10 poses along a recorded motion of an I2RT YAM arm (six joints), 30 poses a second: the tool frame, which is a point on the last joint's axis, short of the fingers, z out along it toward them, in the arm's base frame.
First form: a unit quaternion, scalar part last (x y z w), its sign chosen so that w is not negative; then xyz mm.
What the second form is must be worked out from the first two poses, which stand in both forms.
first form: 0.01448, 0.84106, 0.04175, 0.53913, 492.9, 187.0, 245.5
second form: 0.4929, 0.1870, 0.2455, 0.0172, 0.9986, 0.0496, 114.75
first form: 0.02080, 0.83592, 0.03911, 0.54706, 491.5, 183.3, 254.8
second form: 0.4915, 0.1833, 0.2548, 0.0248, 0.9986, 0.0467, 113.67
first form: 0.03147, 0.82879, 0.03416, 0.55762, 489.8, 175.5, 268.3
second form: 0.4898, 0.1755, 0.2683, 0.0379, 0.9984, 0.0412, 112.22
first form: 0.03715, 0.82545, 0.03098, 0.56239, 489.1, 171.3, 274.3
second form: 0.4891, 0.1713, 0.2743, 0.0449, 0.9983, 0.0375, 111.56
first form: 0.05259, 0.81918, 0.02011, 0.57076, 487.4, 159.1, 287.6
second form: 0.4874, 0.1591, 0.2876, 0.0640, 0.9976, 0.0245, 110.39
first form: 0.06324, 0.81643, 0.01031, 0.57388, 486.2, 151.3, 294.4
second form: 0.4862, 0.1513, 0.2944, 0.0772, 0.9969, 0.0126, 109.96
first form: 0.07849, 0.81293, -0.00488, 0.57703, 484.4, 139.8, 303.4
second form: 0.4844, 0.1398, 0.3034, 0.0961, 0.9954, -0.0060, 109.52
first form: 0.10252, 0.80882, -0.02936, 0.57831, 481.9, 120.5, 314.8
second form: 0.4819, 0.1205, 0.3148, 0.1257, 0.9914, -0.0360, 109.34
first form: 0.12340, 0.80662, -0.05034, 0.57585, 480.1, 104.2, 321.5
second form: 0.4801, 0.1042, 0.3215, 0.1509, 0.9866, -0.0616, 109.68
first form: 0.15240, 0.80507, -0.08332, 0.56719, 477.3, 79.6, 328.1
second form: 0.4773, 0.0796, 0.3281, 0.1850, 0.9775, -0.1012, 110.89
